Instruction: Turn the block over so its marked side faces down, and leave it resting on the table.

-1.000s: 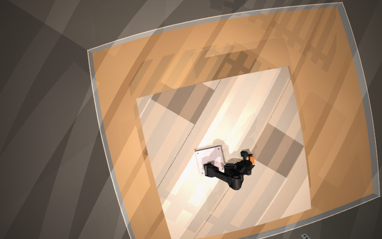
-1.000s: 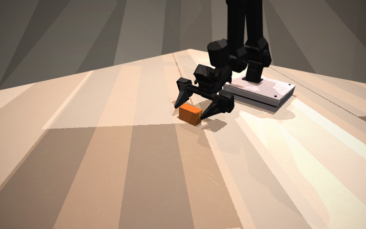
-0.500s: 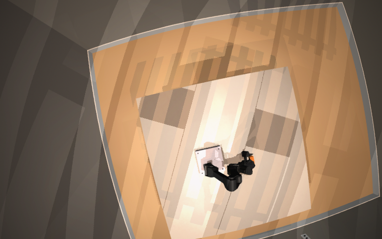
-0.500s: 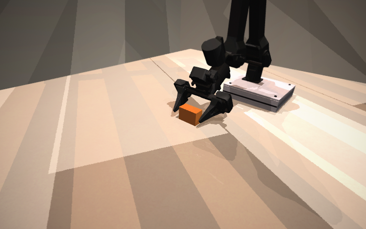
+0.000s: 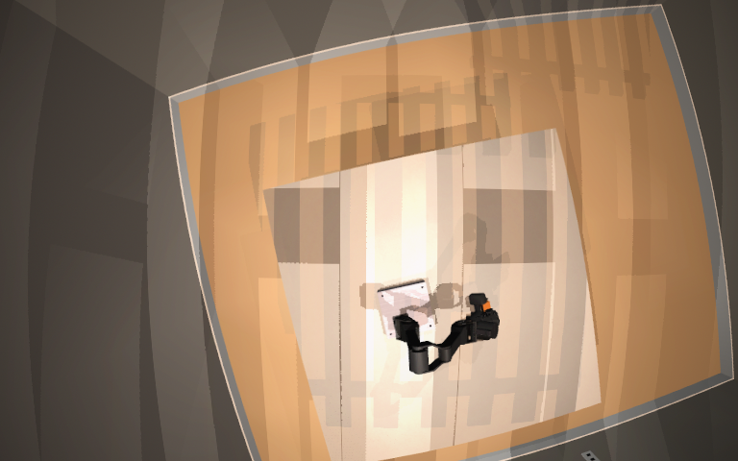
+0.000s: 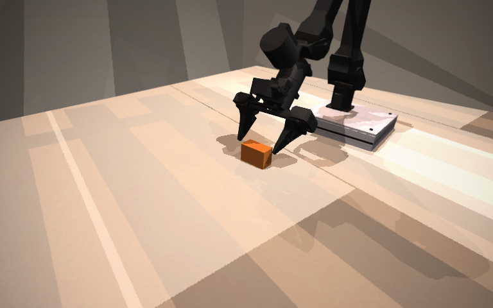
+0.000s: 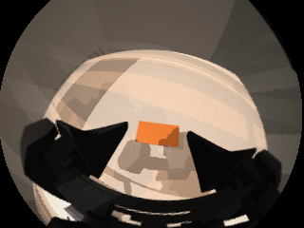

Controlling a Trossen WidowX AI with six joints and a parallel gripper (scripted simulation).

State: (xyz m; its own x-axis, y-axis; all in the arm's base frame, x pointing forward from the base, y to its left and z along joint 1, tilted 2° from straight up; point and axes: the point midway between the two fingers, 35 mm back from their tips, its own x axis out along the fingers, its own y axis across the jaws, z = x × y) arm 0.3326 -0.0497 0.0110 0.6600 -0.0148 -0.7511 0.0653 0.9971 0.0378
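Right now my gripper tip is 2 cm above the orange block and 1 cm past it.
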